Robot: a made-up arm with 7 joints.
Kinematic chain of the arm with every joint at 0, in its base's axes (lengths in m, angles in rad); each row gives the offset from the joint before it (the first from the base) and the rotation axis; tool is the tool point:
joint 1: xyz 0 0 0.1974 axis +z
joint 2: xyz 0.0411 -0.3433 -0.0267 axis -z
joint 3: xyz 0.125 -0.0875 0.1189 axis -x
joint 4: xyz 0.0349 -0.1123 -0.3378 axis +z
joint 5: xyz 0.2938 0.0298 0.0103 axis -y
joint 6: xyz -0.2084 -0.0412 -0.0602 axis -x
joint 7: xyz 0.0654 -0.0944 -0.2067 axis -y
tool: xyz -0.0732 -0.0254 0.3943
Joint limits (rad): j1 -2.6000..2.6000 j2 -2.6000..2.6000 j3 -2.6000..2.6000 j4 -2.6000..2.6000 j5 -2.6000..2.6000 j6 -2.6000..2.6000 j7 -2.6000..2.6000
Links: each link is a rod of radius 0.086 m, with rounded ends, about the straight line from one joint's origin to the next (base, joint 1, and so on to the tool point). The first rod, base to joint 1, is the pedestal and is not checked.
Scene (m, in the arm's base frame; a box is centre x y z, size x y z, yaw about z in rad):
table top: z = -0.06
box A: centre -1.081 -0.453 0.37 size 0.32 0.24 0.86 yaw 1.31
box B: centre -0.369 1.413 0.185 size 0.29 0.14 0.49 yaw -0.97
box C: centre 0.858 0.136 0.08 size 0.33 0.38 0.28 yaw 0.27
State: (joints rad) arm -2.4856 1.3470 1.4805 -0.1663 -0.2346 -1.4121 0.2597
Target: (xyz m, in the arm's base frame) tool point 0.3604 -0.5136 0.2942
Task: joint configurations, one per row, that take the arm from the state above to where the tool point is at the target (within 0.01 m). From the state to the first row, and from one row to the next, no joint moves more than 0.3 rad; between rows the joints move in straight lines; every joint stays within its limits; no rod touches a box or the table.
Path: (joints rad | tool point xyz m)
1: -2.2662 1.2184 1.6797 -0.3348 -0.4814 -1.4828 0.4314 | -0.1697 0.5351 0.5299
2: -2.0467 1.0898 1.8789 -0.5033 -0.7283 -1.5534 0.6031 | -0.3157 0.3397 0.4592
3: -1.8273 0.9612 2.0781 -0.6718 -0.9751 -1.6241 0.7748 | -0.4192 0.1177 0.3609
4: -1.6078 0.8325 2.2772 -0.8403 -1.2220 -1.6947 0.9465 | -0.4573 -0.1428 0.2737
5: -1.3884 0.7039 2.4764 -1.0088 -1.4688 -1.7654 1.1182 | -0.3717 -0.4212 0.2216
6: -1.1072 0.6424 2.2938 -0.8066 -1.5434 -1.7623 1.1245 | -0.2067 -0.5349 0.2500
7: -0.8260 0.5808 2.1112 -0.6045 -1.6181 -1.7592 1.1308 | -0.0189 -0.5909 0.2756
8: -0.5448 0.5193 1.9286 -0.4024 -1.6927 -1.7560 1.1371 | 0.1758 -0.5850 0.2917
9: -0.2636 0.4577 1.7460 -0.2002 -1.7673 -1.7529 1.1435 | 0.3604 -0.5136 0.2942

